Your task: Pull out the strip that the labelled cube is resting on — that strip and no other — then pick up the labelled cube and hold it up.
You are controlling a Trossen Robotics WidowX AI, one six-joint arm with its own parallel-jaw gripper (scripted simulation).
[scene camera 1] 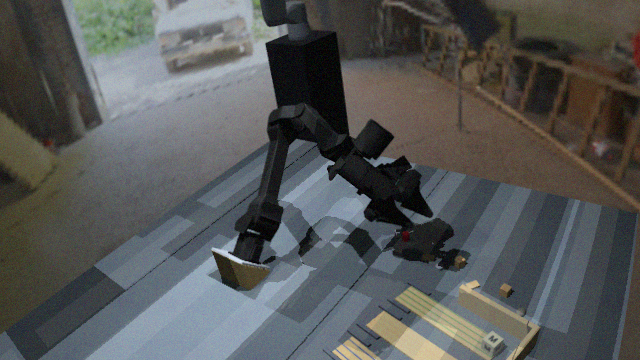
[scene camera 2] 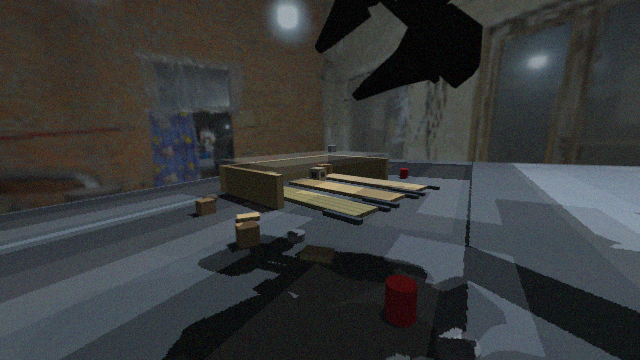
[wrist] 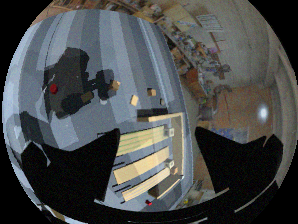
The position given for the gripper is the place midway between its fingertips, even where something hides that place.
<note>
The gripper [scene camera 2: 334, 73] is open, holding nothing. Further things: a blue-lined strip [scene camera 2: 378, 183].
The gripper shows as well in scene camera 1 [scene camera 1: 422, 221] and in the wrist view [wrist: 158, 132].
</note>
